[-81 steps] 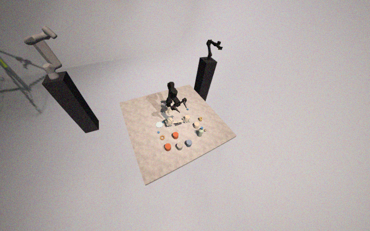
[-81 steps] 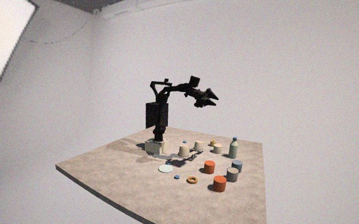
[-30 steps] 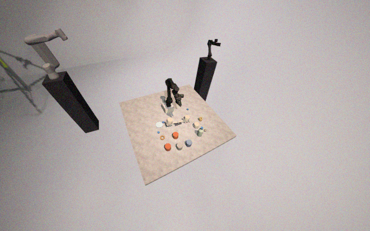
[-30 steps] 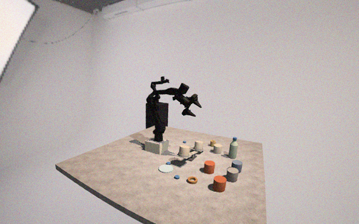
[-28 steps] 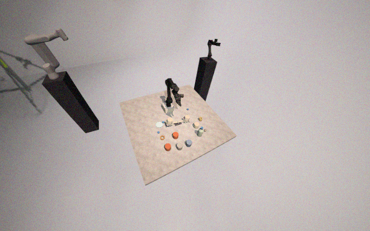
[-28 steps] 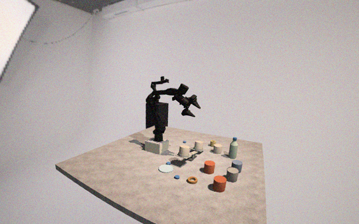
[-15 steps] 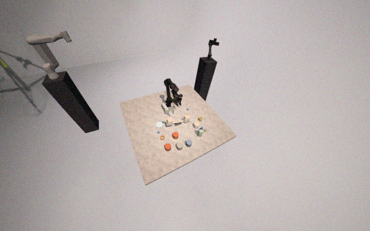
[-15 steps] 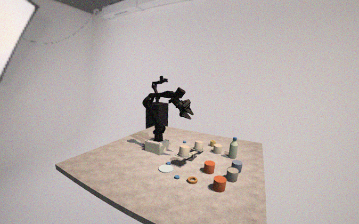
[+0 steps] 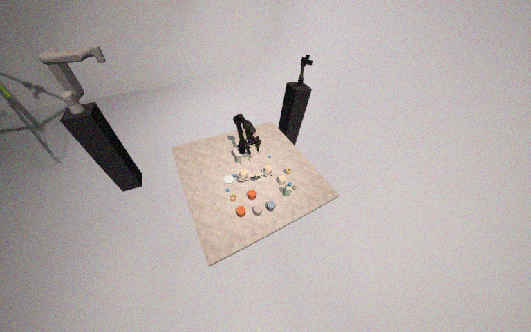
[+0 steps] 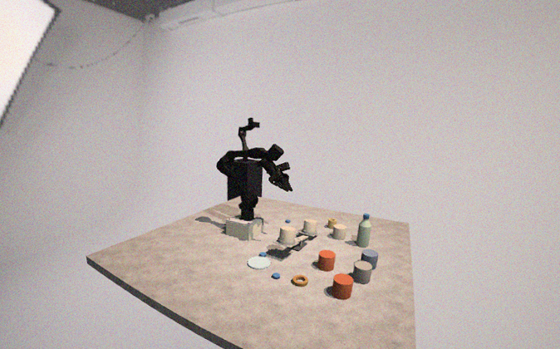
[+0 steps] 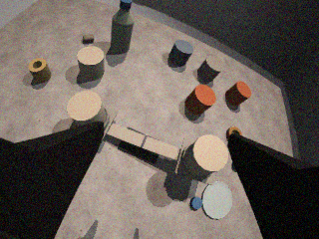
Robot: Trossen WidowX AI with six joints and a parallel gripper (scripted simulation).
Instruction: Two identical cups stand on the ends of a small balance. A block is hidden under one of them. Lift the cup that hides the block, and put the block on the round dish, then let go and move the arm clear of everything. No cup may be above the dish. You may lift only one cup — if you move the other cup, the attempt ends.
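The shiny block lies 7 cm ahead of my gripper tip, 13 cm to the left of it and 23 cm below it. From my gripper tip the other things lie so: balance 7 cm ahead, 1 cm to the right, 25 cm below; pale round dish 25 cm to the right, 27 cm below; balance beam 7 cm ahead, 1 cm to the right, 24 cm below.
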